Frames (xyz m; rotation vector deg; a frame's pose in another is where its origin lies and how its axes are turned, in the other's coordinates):
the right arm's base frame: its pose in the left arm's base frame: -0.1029 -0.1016 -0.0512 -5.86 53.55 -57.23
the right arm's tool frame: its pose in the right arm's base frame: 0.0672 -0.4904 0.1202 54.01 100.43 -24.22
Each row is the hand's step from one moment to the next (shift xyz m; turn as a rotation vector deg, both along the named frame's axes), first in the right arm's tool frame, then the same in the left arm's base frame.
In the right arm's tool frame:
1: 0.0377 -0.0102 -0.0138 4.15 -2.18 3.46
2: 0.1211 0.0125 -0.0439 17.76 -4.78 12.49
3: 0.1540 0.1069 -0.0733 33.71 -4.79 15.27
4: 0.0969 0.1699 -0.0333 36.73 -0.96 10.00
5: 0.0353 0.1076 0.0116 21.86 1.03 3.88
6: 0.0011 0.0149 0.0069 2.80 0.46 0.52
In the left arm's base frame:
1: -0.0142 0.0363 -0.0139 -5.28 0.63 -2.39
2: -0.0149 0.1043 -0.0752 -18.07 3.16 -12.56
3: 0.0540 0.1209 -0.1516 -26.30 11.04 -24.06
4: 0.0968 0.0390 -0.1687 -21.76 15.76 -26.99
5: 0.0524 -0.0155 -0.0998 -10.61 10.47 -16.49
6: 0.0056 -0.0084 -0.0130 -1.15 1.24 -2.34

